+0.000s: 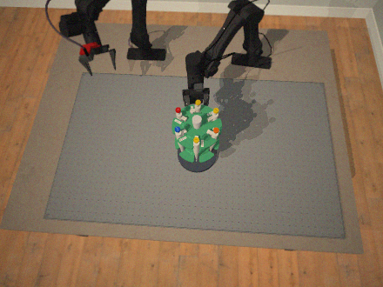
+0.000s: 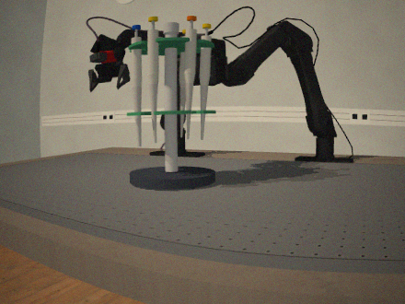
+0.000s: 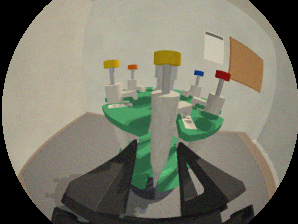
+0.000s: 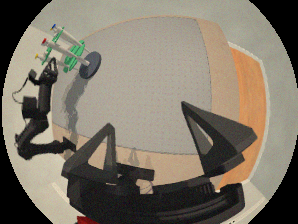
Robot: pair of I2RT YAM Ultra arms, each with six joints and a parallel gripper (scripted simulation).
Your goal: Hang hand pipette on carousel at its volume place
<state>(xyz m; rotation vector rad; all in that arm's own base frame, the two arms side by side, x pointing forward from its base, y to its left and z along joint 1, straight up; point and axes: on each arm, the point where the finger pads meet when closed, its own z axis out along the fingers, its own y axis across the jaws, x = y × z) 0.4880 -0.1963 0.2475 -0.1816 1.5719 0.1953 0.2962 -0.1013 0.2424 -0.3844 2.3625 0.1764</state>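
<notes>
Right now the pipette is 20 mm below my left hand, 10 mm to the right of it and 10 mm ahead of it.
</notes>
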